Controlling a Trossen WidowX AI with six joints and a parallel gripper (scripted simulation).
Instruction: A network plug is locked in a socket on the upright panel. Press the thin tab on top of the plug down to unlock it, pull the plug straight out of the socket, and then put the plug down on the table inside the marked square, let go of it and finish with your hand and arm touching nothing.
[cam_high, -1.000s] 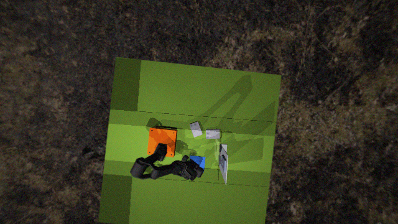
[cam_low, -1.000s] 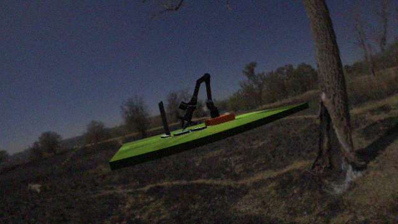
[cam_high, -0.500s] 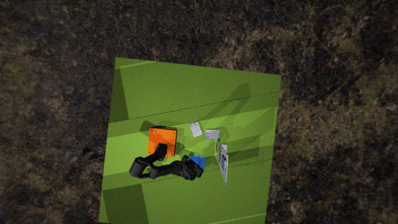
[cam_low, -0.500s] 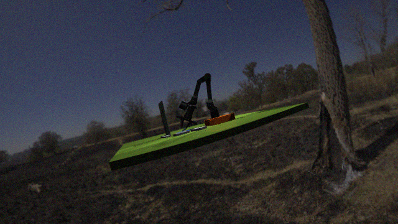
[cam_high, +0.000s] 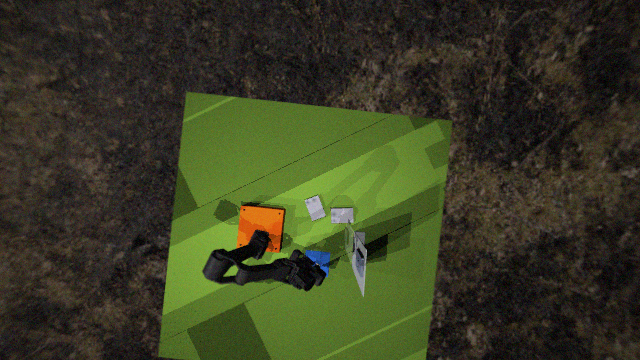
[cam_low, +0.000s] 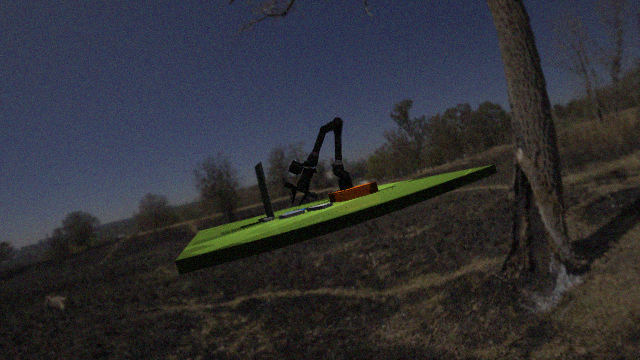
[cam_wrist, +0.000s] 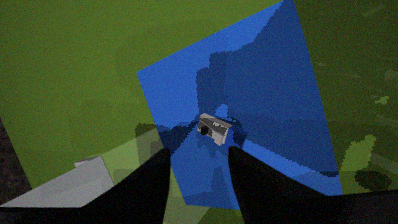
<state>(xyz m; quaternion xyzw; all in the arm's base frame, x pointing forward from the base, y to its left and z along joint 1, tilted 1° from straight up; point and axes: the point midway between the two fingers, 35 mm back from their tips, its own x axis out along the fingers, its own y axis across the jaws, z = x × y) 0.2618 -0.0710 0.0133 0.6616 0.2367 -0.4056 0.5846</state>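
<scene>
My gripper tip is now 2 cm above the network plug. Also, from my gripper tip: blue marked square: 3 cm below; then panel: 16 cm ahead, 11 cm to the left, 10 cm above.
</scene>
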